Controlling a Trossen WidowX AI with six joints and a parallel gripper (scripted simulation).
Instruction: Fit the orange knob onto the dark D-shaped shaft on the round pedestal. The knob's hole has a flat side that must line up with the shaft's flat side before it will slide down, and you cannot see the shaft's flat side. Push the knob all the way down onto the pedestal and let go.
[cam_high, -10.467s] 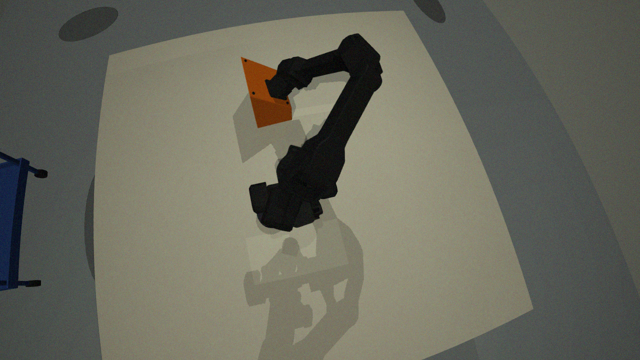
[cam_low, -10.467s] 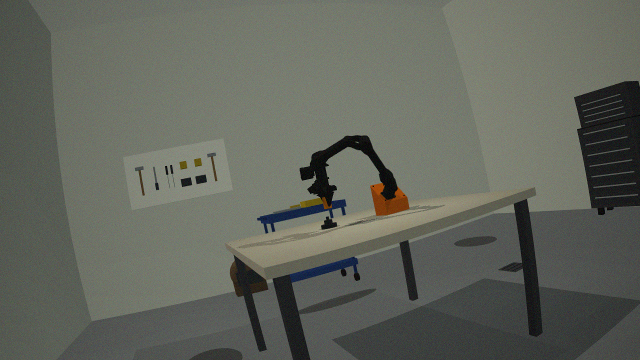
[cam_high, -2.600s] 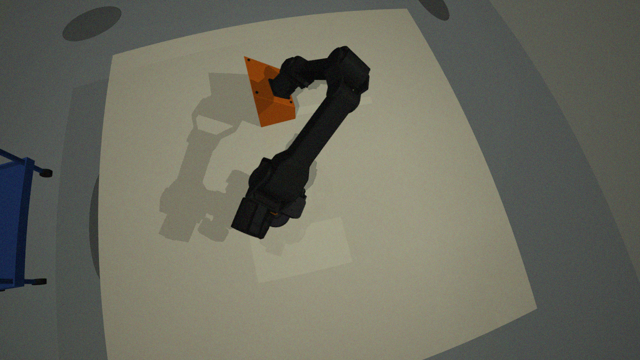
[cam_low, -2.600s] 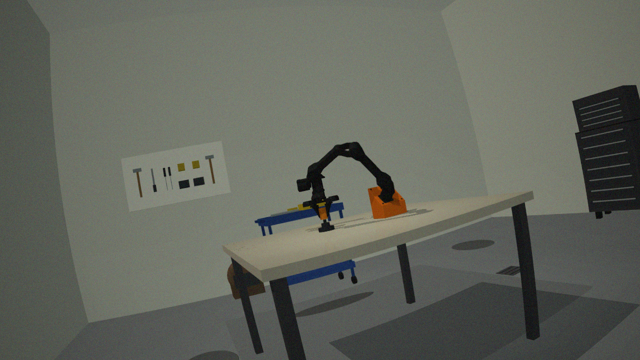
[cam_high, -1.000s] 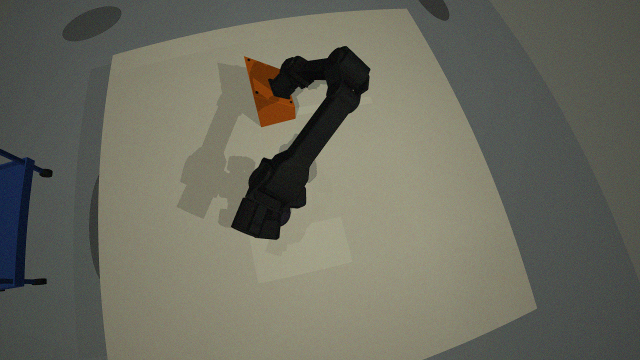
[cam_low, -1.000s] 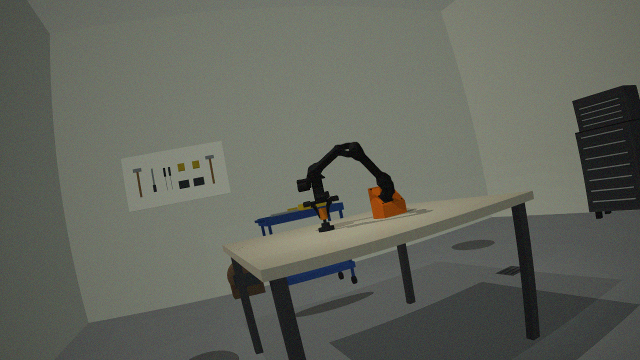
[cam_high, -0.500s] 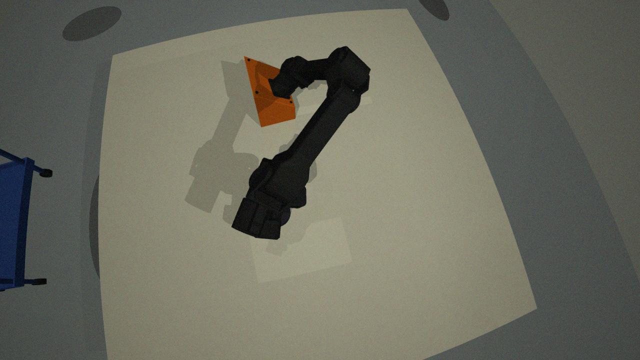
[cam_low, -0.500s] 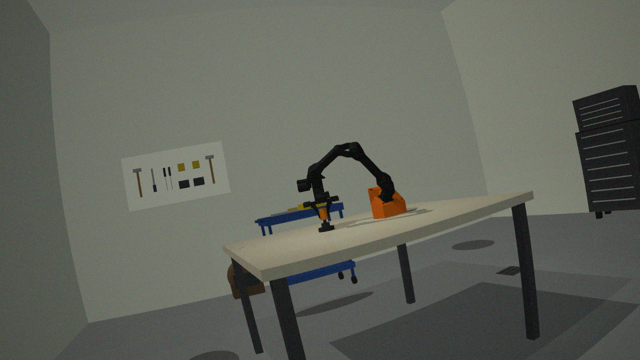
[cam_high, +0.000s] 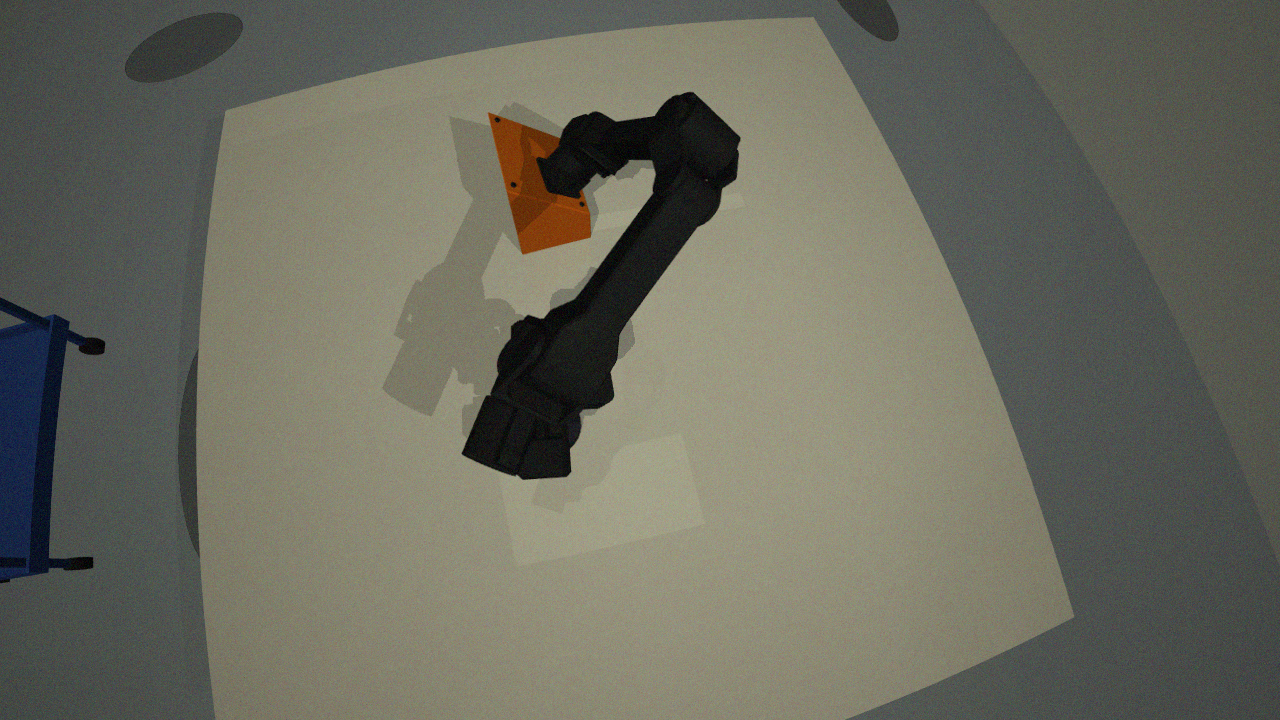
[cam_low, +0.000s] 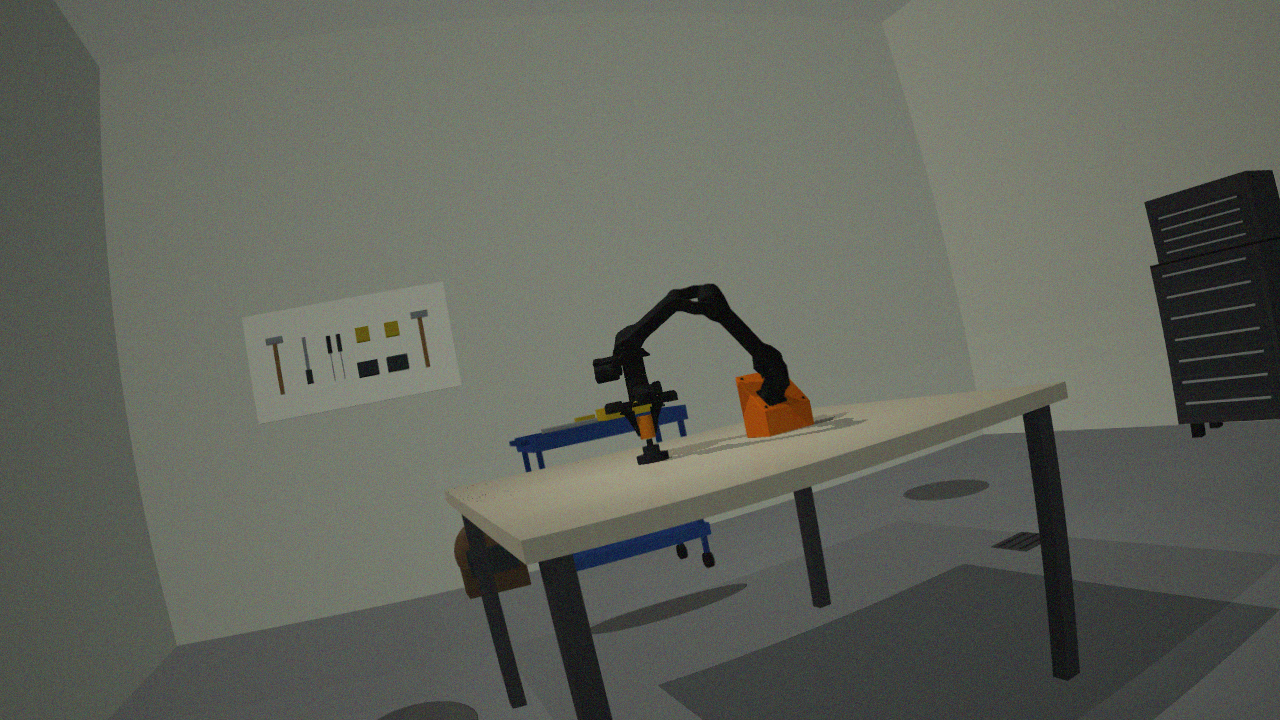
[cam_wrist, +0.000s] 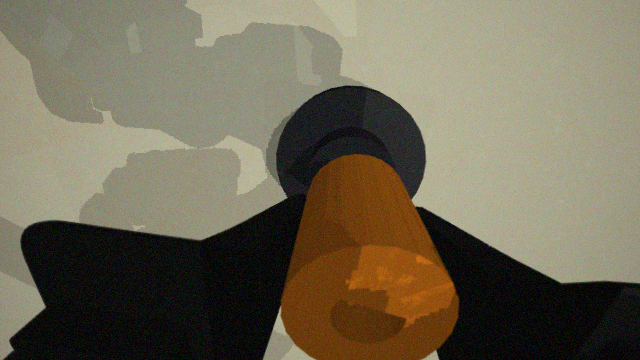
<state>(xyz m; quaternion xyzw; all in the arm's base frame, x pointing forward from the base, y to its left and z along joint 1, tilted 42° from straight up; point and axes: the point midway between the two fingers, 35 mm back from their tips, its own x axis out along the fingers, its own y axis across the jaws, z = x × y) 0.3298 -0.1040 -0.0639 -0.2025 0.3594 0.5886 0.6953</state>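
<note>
Right now my gripper tip is 20 mm below the orange knob. From my gripper tip the other things lie so: dark round pedestal: 40 mm below.
</note>
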